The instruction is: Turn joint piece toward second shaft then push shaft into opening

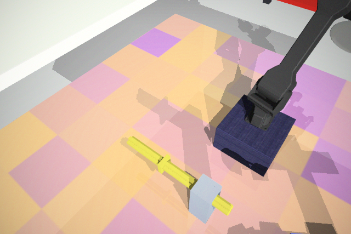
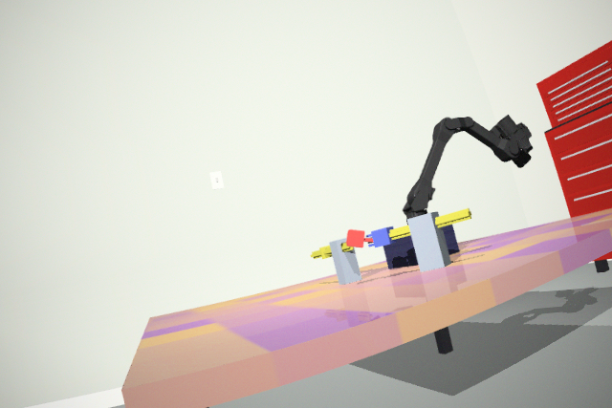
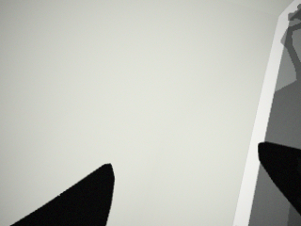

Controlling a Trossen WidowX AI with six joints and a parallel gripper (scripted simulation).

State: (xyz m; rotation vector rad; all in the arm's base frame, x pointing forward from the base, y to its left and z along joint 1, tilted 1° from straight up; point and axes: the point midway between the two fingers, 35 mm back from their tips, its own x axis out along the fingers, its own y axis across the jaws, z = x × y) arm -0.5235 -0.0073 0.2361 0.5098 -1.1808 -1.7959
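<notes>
Now: gripper tip 86 cm short of the red joint piece, 19 cm to the right of it and 21 cm above it.
</notes>
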